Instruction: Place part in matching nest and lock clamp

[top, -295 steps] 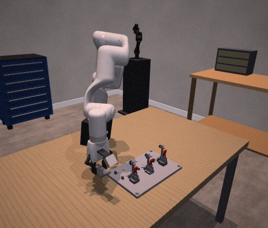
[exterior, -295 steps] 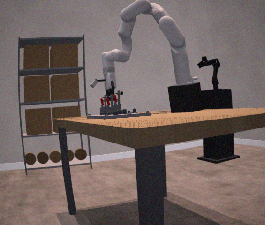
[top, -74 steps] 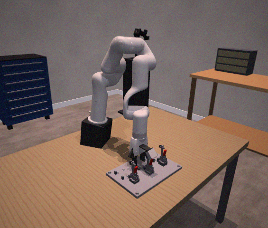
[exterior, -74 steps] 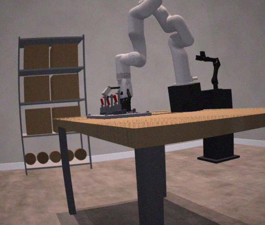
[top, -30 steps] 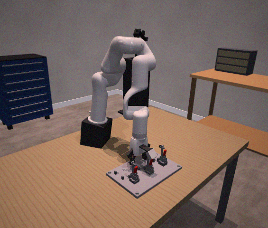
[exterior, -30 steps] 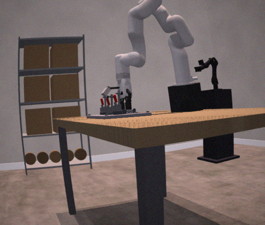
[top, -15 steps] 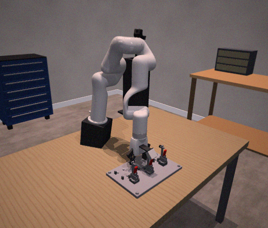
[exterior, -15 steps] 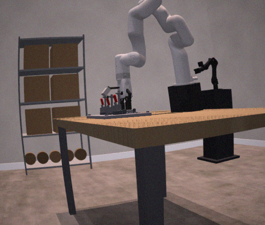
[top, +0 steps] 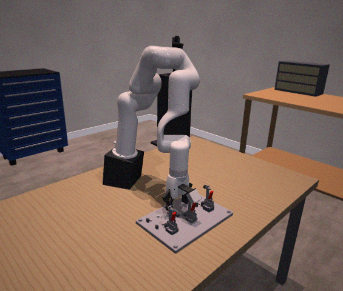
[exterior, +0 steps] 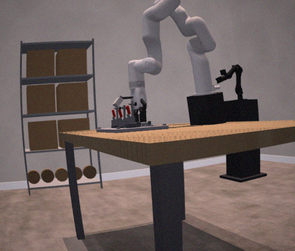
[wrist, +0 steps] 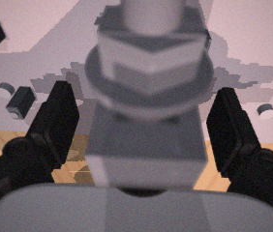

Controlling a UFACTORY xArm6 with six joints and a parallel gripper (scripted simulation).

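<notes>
My hand is 2 cm above the grey block part. From my hand the other things lie so: grey fixture plate 5 cm ahead, 4 cm below.
</notes>
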